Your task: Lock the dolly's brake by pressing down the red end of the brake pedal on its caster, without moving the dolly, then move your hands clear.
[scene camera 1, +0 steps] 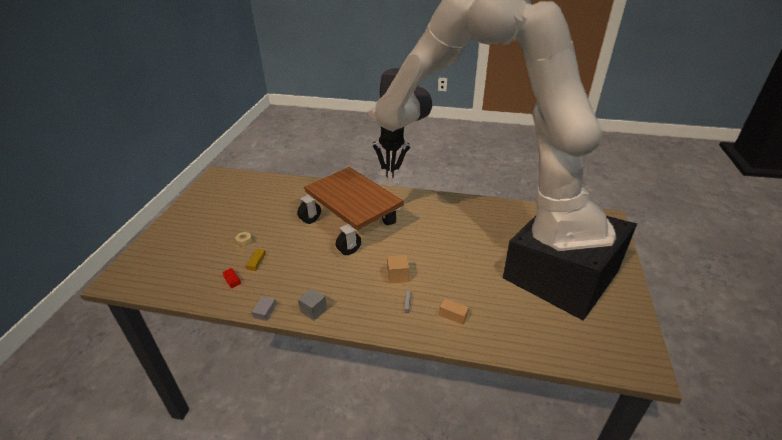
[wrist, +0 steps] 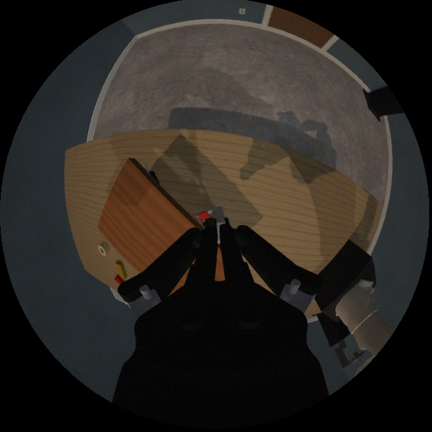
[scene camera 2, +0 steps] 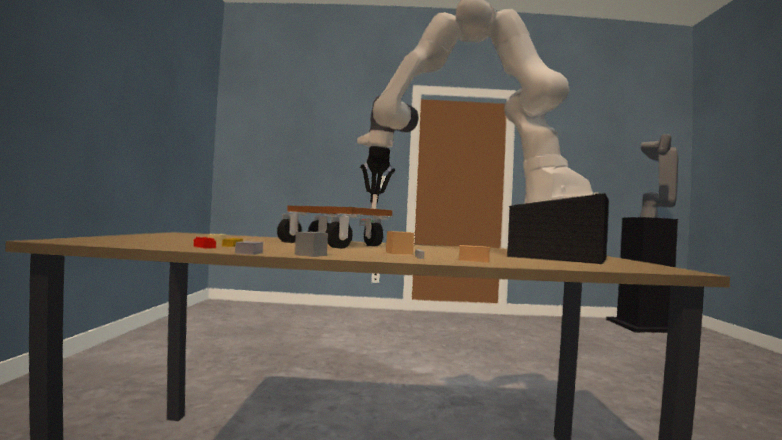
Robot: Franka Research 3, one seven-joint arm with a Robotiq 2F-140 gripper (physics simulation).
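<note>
The dolly [scene camera 1: 354,195] [scene camera 2: 339,210] [wrist: 145,220], a brown wooden deck on casters with black wheels, stands upright at the back of the table. The red end of the brake pedal [wrist: 204,216] shows past the deck's edge in the wrist view, just left of my fingertips; the rest of the pedal is largely hidden. I cannot tell whether the pedal is down. My gripper [scene camera 1: 389,176] [scene camera 2: 374,198] [wrist: 217,214] is shut and empty. It points down beside the deck's back edge, with its pale fingertips at about deck height or a little above in the second scene view.
On the table [scene camera 1: 546,339] in front of the dolly lie an orange cube [scene camera 1: 398,269], a grey cube [scene camera 1: 312,304], a red brick [scene camera 1: 231,278], a yellow block [scene camera 1: 255,259] and several other small pieces. The black robot base [scene camera 1: 552,273] stands at the right.
</note>
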